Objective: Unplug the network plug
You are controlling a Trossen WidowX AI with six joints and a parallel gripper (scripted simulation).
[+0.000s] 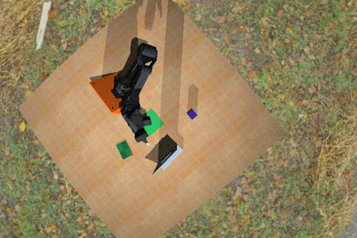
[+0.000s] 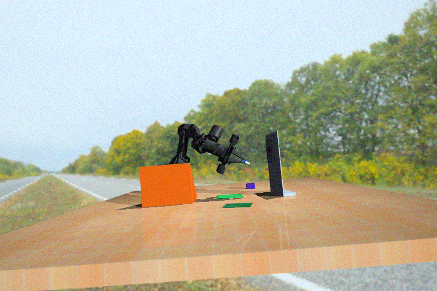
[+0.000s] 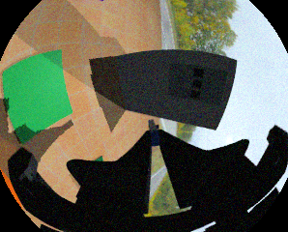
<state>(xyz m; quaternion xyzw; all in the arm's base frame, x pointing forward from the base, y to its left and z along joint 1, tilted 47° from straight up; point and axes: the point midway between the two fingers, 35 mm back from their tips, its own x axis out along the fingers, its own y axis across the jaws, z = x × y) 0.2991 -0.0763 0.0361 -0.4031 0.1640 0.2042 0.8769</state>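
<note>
Right now the bright green marked square is 8 cm behind my gripper tip, 6 cm to the left of it and 15 cm below it. From my gripper tip the other things lie so: upright panel: 13 cm ahead, 4 cm to the left, 3 cm below; purple cube: 4 cm ahead, 29 cm to the left, 14 cm below; network plug: 1 cm ahead.
</note>
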